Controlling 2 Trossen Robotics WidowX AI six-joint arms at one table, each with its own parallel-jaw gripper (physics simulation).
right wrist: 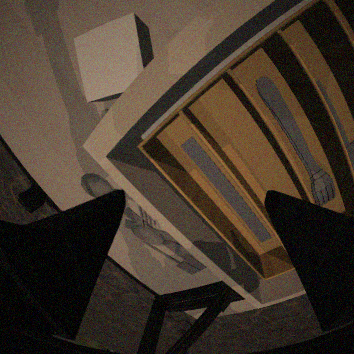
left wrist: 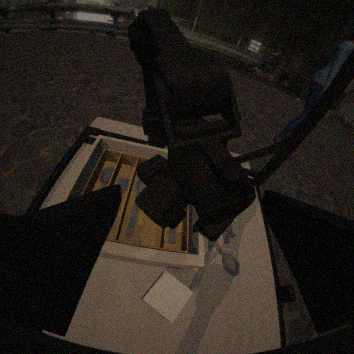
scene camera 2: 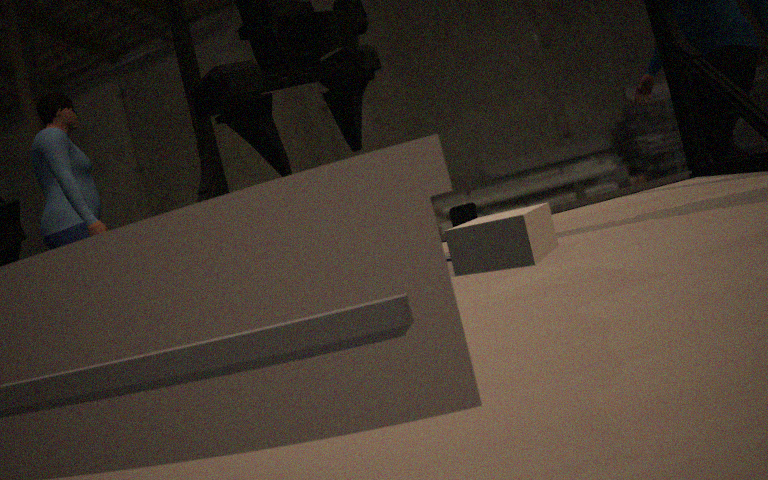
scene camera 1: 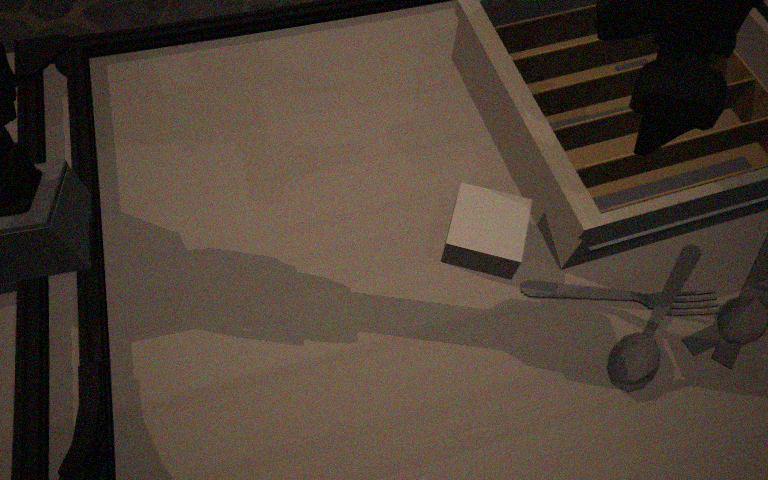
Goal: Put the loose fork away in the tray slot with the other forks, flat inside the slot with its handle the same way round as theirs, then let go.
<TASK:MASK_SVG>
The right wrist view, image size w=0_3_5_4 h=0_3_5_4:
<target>my right gripper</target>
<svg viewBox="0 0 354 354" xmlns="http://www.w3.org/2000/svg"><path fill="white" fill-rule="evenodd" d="M354 322L304 341L245 354L354 354ZM267 190L264 206L305 288L304 290L322 331L330 330L354 320L354 217L276 190ZM123 189L115 189L27 224L20 225L0 220L0 354L125 354L92 348L52 336L54 334L70 340L75 339L97 277L121 221L125 207Z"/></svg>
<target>white box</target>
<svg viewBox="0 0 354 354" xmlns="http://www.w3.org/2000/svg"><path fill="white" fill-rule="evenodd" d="M134 12L106 22L73 38L87 102L107 101L118 98L141 70L153 59L149 29Z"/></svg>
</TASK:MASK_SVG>
